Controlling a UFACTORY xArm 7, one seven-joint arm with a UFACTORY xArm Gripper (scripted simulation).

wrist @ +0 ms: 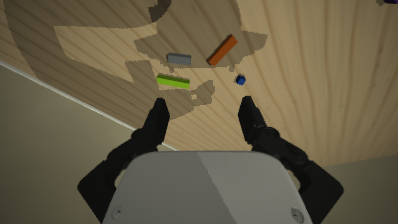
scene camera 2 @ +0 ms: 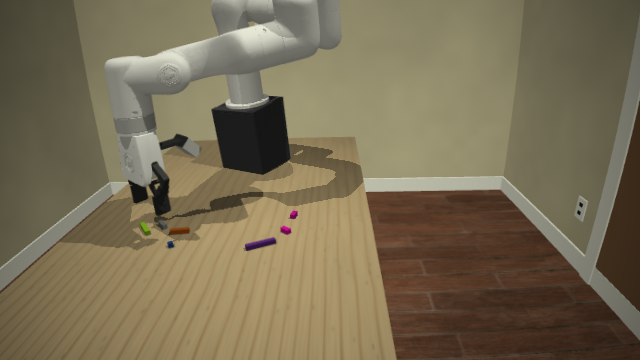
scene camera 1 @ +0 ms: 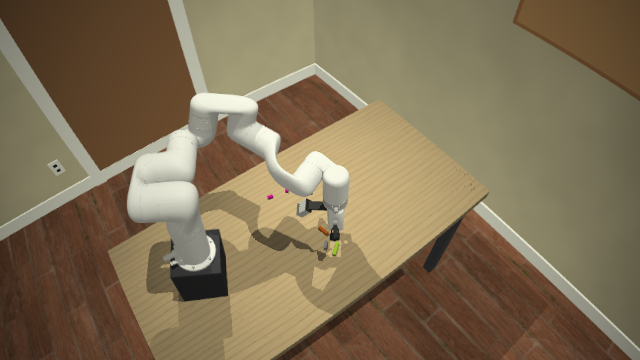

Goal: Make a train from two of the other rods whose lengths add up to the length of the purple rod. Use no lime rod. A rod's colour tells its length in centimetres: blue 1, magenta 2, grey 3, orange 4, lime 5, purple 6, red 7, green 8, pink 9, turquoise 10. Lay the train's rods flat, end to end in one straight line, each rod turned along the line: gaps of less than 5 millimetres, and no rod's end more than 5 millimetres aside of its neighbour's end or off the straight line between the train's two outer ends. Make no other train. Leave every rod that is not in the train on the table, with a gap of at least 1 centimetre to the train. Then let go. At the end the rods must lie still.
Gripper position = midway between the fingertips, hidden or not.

In view: the gripper (scene camera 2: 152, 206).
The gripper shows as well in the wrist view (wrist: 203, 106) and in scene camera 1 (scene camera 1: 334, 227).
